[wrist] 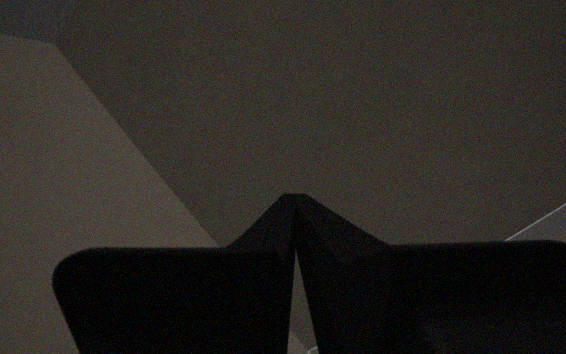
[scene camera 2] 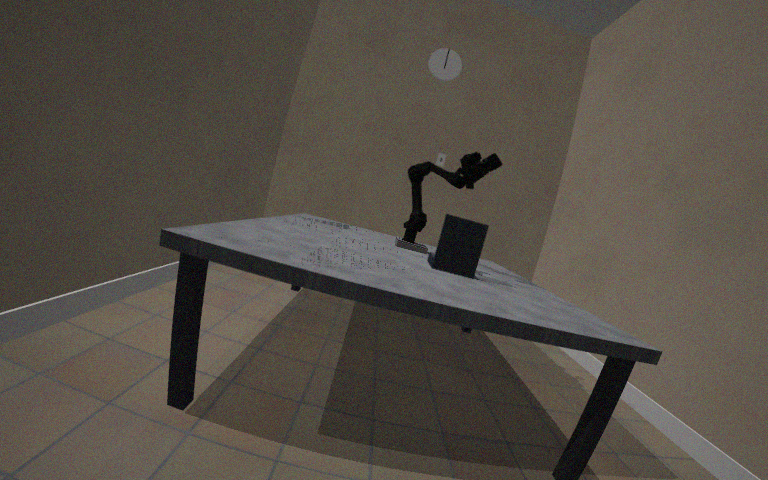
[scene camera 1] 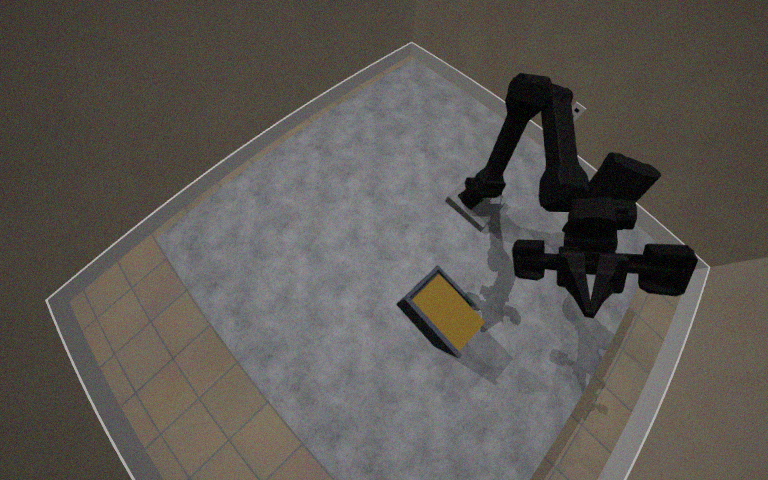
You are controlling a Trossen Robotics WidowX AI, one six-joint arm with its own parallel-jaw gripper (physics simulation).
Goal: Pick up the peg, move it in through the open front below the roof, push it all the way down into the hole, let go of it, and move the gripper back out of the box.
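Seen in the pictures: gripper, fingertip midpoint: (wrist: pixel 293 204) (scene camera 2: pixel 493 159) (scene camera 1: pixel 589 315); arm's base, origin of the base link: (scene camera 2: pixel 408 241) (scene camera 1: pixel 470 197).
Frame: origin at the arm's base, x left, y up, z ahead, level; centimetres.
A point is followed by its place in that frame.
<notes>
The box (scene camera 1: pixel 428 330) {x 20.8, y 11.4, z 39.9 cm} (scene camera 2: pixel 461 246) {x 20.3, y 7.1, z 39.9 cm} stands on the table with dark grey walls and a flat yellow roof (scene camera 1: pixel 447 312) {x 19.5, y 16.9, z 35.2 cm}. In the second scene view it shows a plain dark wall, and its open front is turned away. The peg and the hole do not show in any view; the roof and walls hide the inside of the box. My gripper (scene camera 1: pixel 590 314) {x 25.1, y 42.8, z 29.6 cm} (wrist: pixel 293 204) {x 25.1, y 42.8, z 29.6 cm} is shut, its fingertips meeting with nothing between them. It is raised high above the table, outside the box, to its right in the first scene view. The wrist view faces the room's walls.
The grey table (scene camera 1: pixel 294 271) {x -14.2, y -3.3, z 59.6 cm} (scene camera 2: pixel 339 283) {x -9.1, y -4.3, z 87.2 cm} carries the box and the arm's base plate (scene camera 1: pixel 465 213) {x 3.1, y -0.8, z 4.9 cm} (scene camera 2: pixel 411 245) {x 2.2, y -1.0, z 5.0 cm}. The arm arches up from that base, behind the box in the second scene view. The table's right edge lies below the gripper in the first scene view.
</notes>
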